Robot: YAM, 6 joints.
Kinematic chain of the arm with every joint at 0, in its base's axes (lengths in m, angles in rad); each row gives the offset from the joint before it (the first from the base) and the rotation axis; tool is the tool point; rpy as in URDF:
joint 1: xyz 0 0 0.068 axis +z
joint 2: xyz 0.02 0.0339 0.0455 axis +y
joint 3: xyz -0.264 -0.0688 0 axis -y
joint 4: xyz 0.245 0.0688 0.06 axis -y
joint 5: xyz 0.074 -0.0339 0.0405 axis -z
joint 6: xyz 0.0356 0 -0.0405 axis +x
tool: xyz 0 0 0 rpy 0 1.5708 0
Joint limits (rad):
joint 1: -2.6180..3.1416
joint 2: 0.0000..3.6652
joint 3: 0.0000..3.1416
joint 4: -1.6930..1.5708
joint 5: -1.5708..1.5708
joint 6: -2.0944..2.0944
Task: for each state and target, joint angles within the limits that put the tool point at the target. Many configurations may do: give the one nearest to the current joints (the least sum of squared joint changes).
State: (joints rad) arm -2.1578 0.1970 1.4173 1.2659 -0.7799 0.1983
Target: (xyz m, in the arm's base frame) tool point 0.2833 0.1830 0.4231
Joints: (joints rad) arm -2.4910 0.0458 1.3973 1.3113 -0.8177 0.1983
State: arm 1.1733 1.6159 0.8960 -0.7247 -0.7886 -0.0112
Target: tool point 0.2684 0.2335 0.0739
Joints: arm 0.6509 2.1079 1.1501 -0.5150 -0.7077 -0.0112
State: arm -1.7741 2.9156 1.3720 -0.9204 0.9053 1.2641
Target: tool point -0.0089 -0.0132 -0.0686
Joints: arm -1.5541 3.2705 0.7307 -0.9796 0.2590 1.2641
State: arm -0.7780 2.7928 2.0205 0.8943 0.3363 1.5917
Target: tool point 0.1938 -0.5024 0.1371
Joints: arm -1.1762 2.4847 1.6108 0.9844 0.4118 1.5917
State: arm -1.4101 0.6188 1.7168 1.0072 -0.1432 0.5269
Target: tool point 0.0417 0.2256 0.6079
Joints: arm -1.7251 0.6312 1.8498 0.9840 -0.1843 0.5269
